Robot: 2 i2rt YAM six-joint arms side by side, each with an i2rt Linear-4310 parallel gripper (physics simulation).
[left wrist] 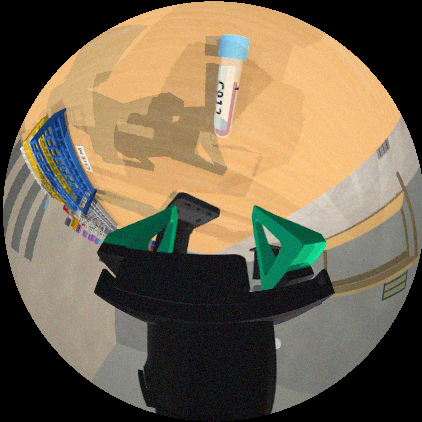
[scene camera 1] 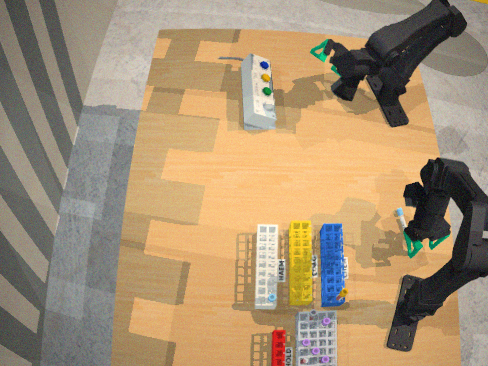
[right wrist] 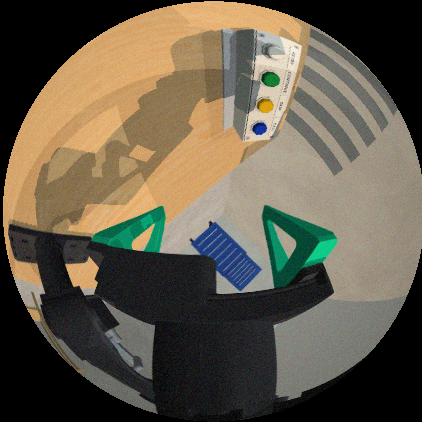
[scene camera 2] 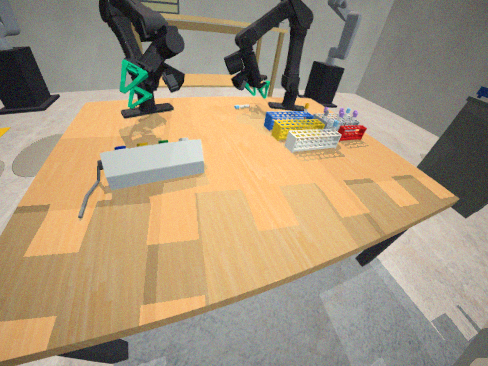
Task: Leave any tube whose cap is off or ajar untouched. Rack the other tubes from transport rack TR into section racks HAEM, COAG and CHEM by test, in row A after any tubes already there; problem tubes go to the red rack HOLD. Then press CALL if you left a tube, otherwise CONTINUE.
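Pixels of known places: left gripper, fingertip midpoint: (left wrist: 214, 210) (scene camera 1: 420, 252) (scene camera 2: 259, 97); right gripper, fingertip midpoint: (scene camera 1: 321, 59) (right wrist: 213, 210) (scene camera 2: 126, 100); left arm's base at its link origin: (scene camera 1: 406, 313) (scene camera 2: 287, 107); right arm's base at its link origin: (scene camera 1: 386, 99) (right wrist: 47, 246) (scene camera 2: 148, 110).
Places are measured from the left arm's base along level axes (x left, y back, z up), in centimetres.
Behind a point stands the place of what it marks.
Observation:
A tube with a light blue cap (scene camera 1: 400, 214) {x -25.7, y -8.3, z 1.3 cm} (scene camera 2: 242, 107) {x -23.9, y -7.5, z 0.4 cm} (left wrist: 230, 82) {x -24.2, y -6.8, z 1.4 cm} lies on the table, its label partly readable as C01. My left gripper (scene camera 1: 426, 245) {x -15.5, y -1.3, z 4.2 cm} (scene camera 2: 259, 90) {x -15.5, y -1.3, z 4.2 cm} (left wrist: 214, 210) {x -15.5, y -1.3, z 4.2 cm} is open and empty above the table near it. My right gripper (scene camera 1: 327, 57) {x -60.3, y -40.7, z 12.1 cm} (scene camera 2: 134, 84) (right wrist: 213, 210) {x -60.3, y -40.7, z 12.1 cm} is open and empty. The white rack HAEM (scene camera 1: 266, 250) {x -4.5, y -40.0, z 5.7 cm} holds a light blue capped tube (scene camera 1: 272, 297) {x 6.7, y -35.3, z 9.4 cm}. The yellow rack COAG (scene camera 1: 300, 265) {x -3.4, y -31.3, z 5.7 cm} and the blue rack CHEM (scene camera 1: 332, 265) {x -6.4, y -23.6, z 3.0 cm} stand beside it; an orange-capped tube (scene camera 1: 343, 294) {x 1.7, y -20.0, z 9.3 cm} leans at CHEM's lower end. The grey transport rack (scene camera 1: 298, 332) {x 12.3, y -27.0, z 5.7 cm} holds several purple-capped tubes.
The red rack HOLD (scene camera 1: 278, 345) {x 16.1, y -30.1, z 0.8 cm} stands left of the transport rack, partly cut off in scene camera 1. The button box (scene camera 1: 252, 95) {x -43.7, y -55.9, z 8.1 cm} (scene camera 2: 155, 162) {x -47.9, y -59.4, z 5.0 cm} (right wrist: 245, 85) {x -50.1, y -52.4, z 3.7 cm} has blue, yellow, green and white buttons. A cable (scene camera 1: 231, 58) {x -61.4, y -68.2, z 0.5 cm} runs from the box.

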